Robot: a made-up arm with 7 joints.
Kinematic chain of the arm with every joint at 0, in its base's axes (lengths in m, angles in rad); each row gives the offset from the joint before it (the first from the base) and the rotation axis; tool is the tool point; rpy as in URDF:
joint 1: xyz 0 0 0.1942 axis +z
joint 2: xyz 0 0 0 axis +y
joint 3: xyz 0 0 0.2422 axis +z
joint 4: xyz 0.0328 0 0 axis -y
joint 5: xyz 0.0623 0 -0.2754 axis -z
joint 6: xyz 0 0 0 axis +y
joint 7: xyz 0.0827 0 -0.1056 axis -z
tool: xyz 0 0 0 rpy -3.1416 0 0
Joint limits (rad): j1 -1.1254..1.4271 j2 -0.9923..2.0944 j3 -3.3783..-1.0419 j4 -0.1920..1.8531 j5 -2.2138..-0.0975 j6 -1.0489..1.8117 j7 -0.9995..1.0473
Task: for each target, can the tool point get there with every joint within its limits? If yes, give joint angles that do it. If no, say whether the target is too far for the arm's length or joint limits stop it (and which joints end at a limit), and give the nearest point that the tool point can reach.
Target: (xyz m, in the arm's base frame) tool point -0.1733 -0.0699 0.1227
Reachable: yes | joints 0.0117 0.5944 -2.4645 0.1248 -0.5169 0.8520 0.8390
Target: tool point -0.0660 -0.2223 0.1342
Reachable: yes | joints 0.3002 1.7380 -1.4962 0.2963 -1.7044 0.1453 0.0538
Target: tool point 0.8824 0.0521 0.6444
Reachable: no: too far | nearest point 0.5381 0.0318 0.4687 | short by 0.387 m
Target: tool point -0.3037 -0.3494 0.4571
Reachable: yes | joints -0.3535 -0.4563 -1.5883 1.6479 -0.7168 0.9376 -0.1844
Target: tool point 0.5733 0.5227 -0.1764
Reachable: no: too far | nearest point 0.4034 0.3678 -0.0665 | short by 0.255 m
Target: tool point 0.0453 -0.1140 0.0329
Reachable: yes | joints 0.8157 -0.0228 -2.0114 0.0953 -0.3007 0.7390 0.0057
